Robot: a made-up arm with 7 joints. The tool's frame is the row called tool.
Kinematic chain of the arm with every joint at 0, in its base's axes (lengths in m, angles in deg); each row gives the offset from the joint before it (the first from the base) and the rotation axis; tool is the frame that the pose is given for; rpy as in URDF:
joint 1: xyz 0 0 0.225 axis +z
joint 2: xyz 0 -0.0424 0.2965 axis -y
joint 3: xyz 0 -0.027 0.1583 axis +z
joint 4: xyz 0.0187 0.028 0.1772 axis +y
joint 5: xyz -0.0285 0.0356 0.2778 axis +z
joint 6: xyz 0 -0.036 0.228 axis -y
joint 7: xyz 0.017 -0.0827 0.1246 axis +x
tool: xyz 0 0 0 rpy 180 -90 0
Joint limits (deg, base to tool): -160..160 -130..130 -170..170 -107..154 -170..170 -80..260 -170..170
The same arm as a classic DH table. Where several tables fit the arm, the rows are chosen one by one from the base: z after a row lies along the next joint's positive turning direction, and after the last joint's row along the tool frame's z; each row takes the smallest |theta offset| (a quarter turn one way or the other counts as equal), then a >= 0, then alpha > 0; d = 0 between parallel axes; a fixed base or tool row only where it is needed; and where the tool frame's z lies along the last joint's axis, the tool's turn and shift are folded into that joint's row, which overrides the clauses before.
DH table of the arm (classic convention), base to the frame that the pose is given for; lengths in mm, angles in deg. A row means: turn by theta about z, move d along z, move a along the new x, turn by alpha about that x. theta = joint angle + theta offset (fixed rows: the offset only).
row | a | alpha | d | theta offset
joint 1 | 0 | 90 | 521.5 | 0
joint 2 | 0 | -90 | 69.4 | 0
joint 3 | 18.7 | -90 | 335.5 | 0
joint 4 | -28.5 | 90 | 63.6 | 0
joint 5 | 0 | 90 | 505.8 | 0
joint 6 | 124.6 | 90 | 118.7 | 90
joint 7 | 0 | 0 | 17 | 0
Joint limits (deg, base to tool): -160..160 -130..130 -170..170 -107..154 -170..170 -80..260 -170..170

